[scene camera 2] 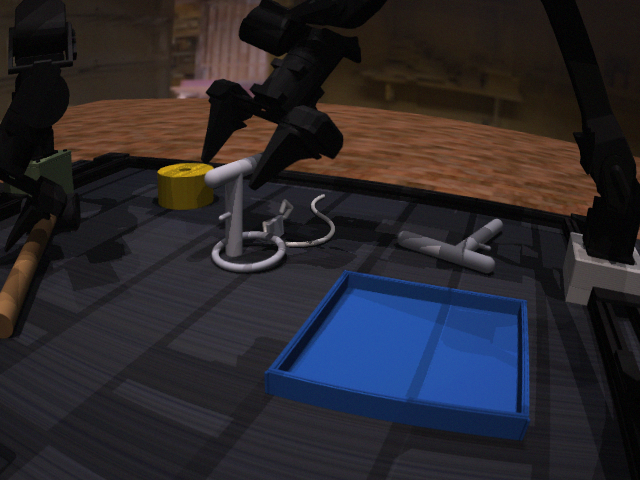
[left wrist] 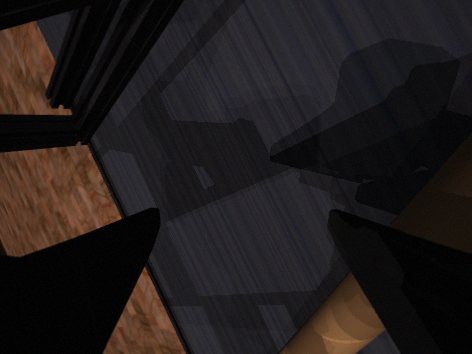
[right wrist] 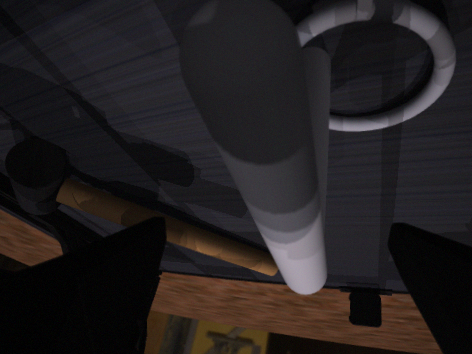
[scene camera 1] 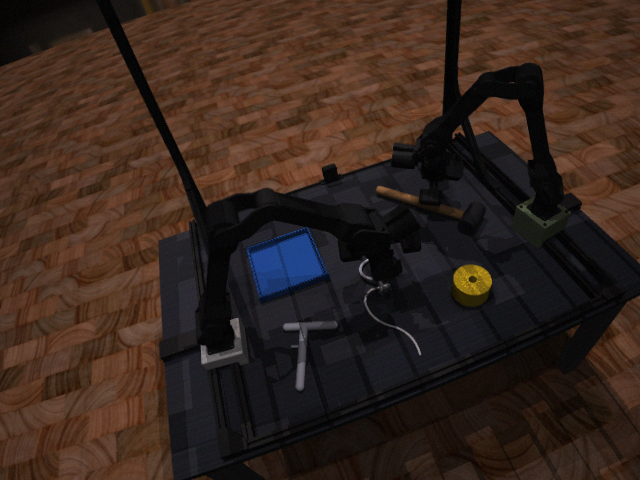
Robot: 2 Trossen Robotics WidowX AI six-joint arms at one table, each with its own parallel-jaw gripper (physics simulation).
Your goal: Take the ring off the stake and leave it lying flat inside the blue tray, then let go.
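Places are measured from the left arm's base along level axes (x ahead, y left, z up), in metres.
Pixels of known places: left gripper, fingertip midpoint: (left wrist: 245,216) (scene camera 1: 433,180); right gripper, fingertip midpoint: (scene camera 2: 225,174); left arm's base at its link origin: (scene camera 2: 36,156) (scene camera 1: 543,209); right arm's base at its link origin: (scene camera 2: 608,251) (scene camera 1: 220,340).
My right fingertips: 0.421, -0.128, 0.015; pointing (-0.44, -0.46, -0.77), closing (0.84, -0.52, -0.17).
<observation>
For each thing: its top centre in the pictures, then the offset to it from my right fingertips, as dx, dy, dz. "pt": a spot on its surface instead.
- white ring at its top centre: (right wrist: 361,83) (scene camera 2: 255,227) (scene camera 1: 375,267) +0.034, +0.007, -0.062
- upright white T-shaped stake at its top centre: (right wrist: 284,246) (scene camera 2: 241,159) +0.013, +0.018, +0.014
- blue tray at its top centre: (scene camera 2: 423,332) (scene camera 1: 284,259) +0.222, -0.164, -0.072
- hammer at its top centre: (left wrist: 419,305) (scene camera 2: 28,229) (right wrist: 151,249) (scene camera 1: 426,196) -0.222, -0.118, -0.044
- second T-shaped stake at its top centre: (scene camera 2: 470,228) (scene camera 1: 307,353) +0.290, +0.122, -0.075
- yellow cylinder at its top centre: (scene camera 2: 185,169) (scene camera 1: 472,279) -0.133, +0.180, -0.044
- white cord at a spot on its surface: (scene camera 2: 331,227) pt +0.106, +0.110, -0.089
The white ring (scene camera 1: 362,270) (scene camera 2: 248,267) (right wrist: 445,62) lies flat on the table around the foot of the upright white T-shaped stake (scene camera 2: 234,219) (right wrist: 280,165). The stake is hidden behind the right arm in scene camera 1. My right gripper (scene camera 1: 386,271) (scene camera 2: 229,173) (right wrist: 277,231) is open and empty, with its fingers at the height of the stake's crossbar, above the ring. My left gripper (scene camera 1: 430,196) (left wrist: 245,216) is open and empty, low over the hammer's handle. The blue tray (scene camera 1: 293,290) (scene camera 2: 398,404) is empty.
A hammer (scene camera 1: 403,196) (scene camera 2: 23,284) (left wrist: 340,320) (right wrist: 215,245) lies at the back. A second T-shaped stake (scene camera 1: 310,326) (scene camera 2: 449,253) lies on its side. A yellow cylinder (scene camera 1: 471,291) (scene camera 2: 186,188) stands beyond the ring. A white cord (scene camera 1: 395,327) (scene camera 2: 331,227) lies beside the ring.
</observation>
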